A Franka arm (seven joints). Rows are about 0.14 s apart.
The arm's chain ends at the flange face. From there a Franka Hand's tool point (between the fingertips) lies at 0.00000 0.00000 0.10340 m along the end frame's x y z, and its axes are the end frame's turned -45 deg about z.
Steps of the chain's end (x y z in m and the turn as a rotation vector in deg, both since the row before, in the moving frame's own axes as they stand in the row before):
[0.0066, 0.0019, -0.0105, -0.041, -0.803, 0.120]
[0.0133, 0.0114, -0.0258, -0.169, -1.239, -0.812]
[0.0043, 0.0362, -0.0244, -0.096, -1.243, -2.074]
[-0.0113, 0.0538, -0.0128, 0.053, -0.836, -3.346]
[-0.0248, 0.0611, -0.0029, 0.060, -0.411, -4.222]
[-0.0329, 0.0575, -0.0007, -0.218, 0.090, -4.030]
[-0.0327, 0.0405, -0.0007, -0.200, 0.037, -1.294]
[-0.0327, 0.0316, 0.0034, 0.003, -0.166, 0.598]
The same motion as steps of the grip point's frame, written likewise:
[0.0022, 0.0050, -0.0105, 0.539, -0.597, 0.120]
[-0.0005, 0.0161, -0.0258, 0.757, -0.996, -0.812]
[-0.0243, 0.0272, -0.0244, 0.811, -0.947, -2.074]
[-0.0471, 0.0289, -0.0128, 0.629, -0.554, -3.346]
[-0.0612, 0.0251, -0.0029, 0.333, -0.248, -4.222]
[-0.0641, 0.0178, -0.0007, -0.218, -0.091, -4.030]
[-0.0520, 0.0058, -0.0007, -0.168, -0.115, -1.294]
[-0.0457, -0.0010, 0.0034, 0.120, -0.115, 0.598]

